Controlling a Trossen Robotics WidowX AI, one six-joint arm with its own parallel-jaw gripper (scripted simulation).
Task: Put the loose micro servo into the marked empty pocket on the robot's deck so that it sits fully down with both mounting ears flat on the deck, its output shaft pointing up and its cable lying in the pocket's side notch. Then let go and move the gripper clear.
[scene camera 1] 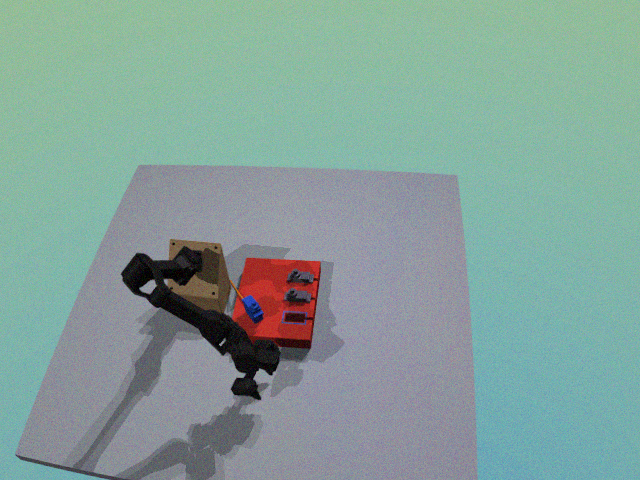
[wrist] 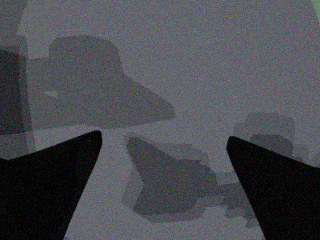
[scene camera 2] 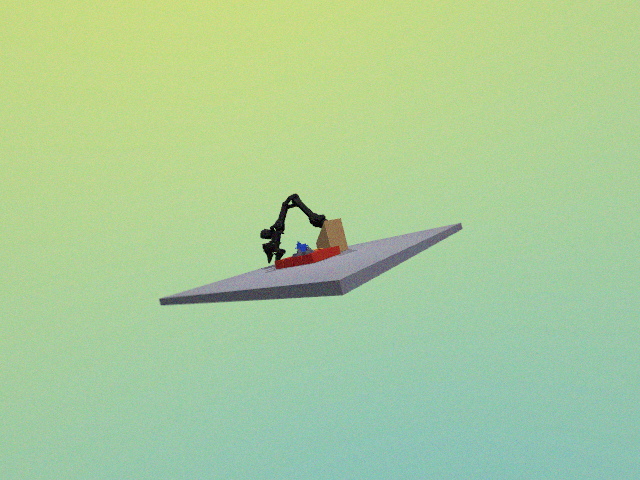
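Note:
Holding nothing, the gripper (scene camera 1: 265, 387) is open, and the wrist view also shows the gripper (wrist: 166, 140).

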